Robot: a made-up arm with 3 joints. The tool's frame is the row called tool.
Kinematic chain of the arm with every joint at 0, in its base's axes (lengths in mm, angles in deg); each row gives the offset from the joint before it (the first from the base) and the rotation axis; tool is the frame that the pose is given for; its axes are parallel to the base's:
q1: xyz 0 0 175 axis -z
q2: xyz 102 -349 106 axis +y
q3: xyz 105 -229 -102 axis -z
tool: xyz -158 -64 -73
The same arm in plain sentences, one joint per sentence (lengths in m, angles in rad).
The arm has three revolute joints in a row. What follows holds with every joint at zero, and every direction is one of the base frame's.
The first joint sits 0.175 m along +z from the base frame's origin and turns about -z.
The second joint sits 0.102 m along +x and 0.349 m along -y and 0.106 m along +z from the first joint and turns about +y.
The third joint sits 0.105 m along +x and 0.229 m along -y and 0.102 m along -z from the second joint and turns about -z.
The tool frame, which is the frame that the pose is given for, sits 0.158 m along -x and 0.064 m along -y and 0.073 m along -z from the third joint; its axes are parallel to the base frame's.

